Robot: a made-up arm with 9 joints. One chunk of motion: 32 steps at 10 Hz.
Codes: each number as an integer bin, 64 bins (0 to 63) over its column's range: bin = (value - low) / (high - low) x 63, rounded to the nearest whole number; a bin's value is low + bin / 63 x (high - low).
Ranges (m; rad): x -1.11..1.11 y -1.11..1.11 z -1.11..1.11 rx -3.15..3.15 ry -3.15..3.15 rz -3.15..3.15
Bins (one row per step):
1: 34 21 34 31 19 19
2: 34 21 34 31 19 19
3: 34 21 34 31 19 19
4: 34 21 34 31 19 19
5: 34 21 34 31 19 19
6: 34 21 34 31 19 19
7: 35 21 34 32 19 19
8: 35 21 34 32 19 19
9: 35 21 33 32 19 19
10: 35 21 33 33 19 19
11: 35 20 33 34 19 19
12: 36 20 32 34 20 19
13: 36 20 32 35 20 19
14: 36 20 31 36 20 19
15: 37 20 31 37 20 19
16: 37 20 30 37 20 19
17: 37 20 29 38 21 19
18: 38 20 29 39 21 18
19: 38 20 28 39 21 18
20: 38 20 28 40 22 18
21: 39 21 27 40 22 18
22: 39 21 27 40 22 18
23: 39 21 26 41 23 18
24: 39 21 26 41 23 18
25: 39 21 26 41 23 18
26: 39 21 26 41 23 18
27: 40 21 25 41 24 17
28: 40 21 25 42 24 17
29: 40 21 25 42 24 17
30: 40 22 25 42 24 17
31: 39 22 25 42 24 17
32: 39 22 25 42 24 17
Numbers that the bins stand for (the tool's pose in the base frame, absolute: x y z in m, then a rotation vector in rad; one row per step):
1: 0.0881 -0.3700 0.0881 -0.0500 -1.2500 -1.2500
2: 0.0881 -0.3700 0.0881 -0.0500 -1.2500 -1.2500
3: 0.0881 -0.3700 0.0881 -0.0500 -1.2500 -1.2500
4: 0.0881 -0.3700 0.0881 -0.0500 -1.2500 -1.2500
5: 0.0881 -0.3700 0.0881 -0.0500 -1.2500 -1.2500
6: 0.0881 -0.3700 0.0881 -0.0500 -1.2500 -1.2500
7: 0.1233 -0.3700 0.0881 0.0500 -1.2500 -1.2500
8: 0.1233 -0.3700 0.0881 0.0500 -1.2500 -1.2500
9: 0.1233 -0.3700 0.0529 0.0500 -1.2500 -1.2500
10: 0.1233 -0.3700 0.0529 0.1500 -1.2500 -1.2500
11: 0.1233 -0.4052 0.0529 0.2500 -1.2500 -1.2500
12: 0.1586 -0.4052 0.0176 0.2500 -1.1500 -1.2500
13: 0.1586 -0.4052 0.0176 0.3500 -1.1500 -1.2500
14: 0.1586 -0.4052 -0.0176 0.4500 -1.1500 -1.2500
15: 0.1938 -0.4052 -0.0176 0.5500 -1.1500 -1.2500
16: 0.1938 -0.4052 -0.0529 0.5500 -1.1500 -1.2500
17: 0.1938 -0.4052 -0.0881 0.6500 -1.0500 -1.2500
18: 0.2290 -0.4052 -0.0881 0.7500 -1.0500 -1.3500
19: 0.2290 -0.4052 -0.1233 0.7500 -1.0500 -1.3500
20: 0.2290 -0.4052 -0.1233 0.8500 -0.9500 -1.3500
21: 0.2643 -0.3700 -0.1586 0.8500 -0.9500 -1.3500
22: 0.2643 -0.3700 -0.1586 0.8500 -0.9500 -1.3500
23: 0.2643 -0.3700 -0.1938 0.9500 -0.8500 -1.3500
24: 0.2643 -0.3700 -0.1938 0.9500 -0.8500 -1.3500
25: 0.2643 -0.3700 -0.1938 0.9500 -0.8500 -1.3500
26: 0.2643 -0.3700 -0.1938 0.9500 -0.8500 -1.3500
27: 0.2995 -0.3700 -0.2290 0.9500 -0.7500 -1.4500
28: 0.2995 -0.3700 -0.2290 1.0500 -0.7500 -1.4500
29: 0.2995 -0.3700 -0.2290 1.0500 -0.7500 -1.4500
30: 0.2995 -0.3348 -0.2290 1.0500 -0.7500 -1.4500
31: 0.2643 -0.3348 -0.2290 1.0500 -0.7500 -1.4500
32: 0.2643 -0.3348 -0.2290 1.0500 -0.7500 -1.4500

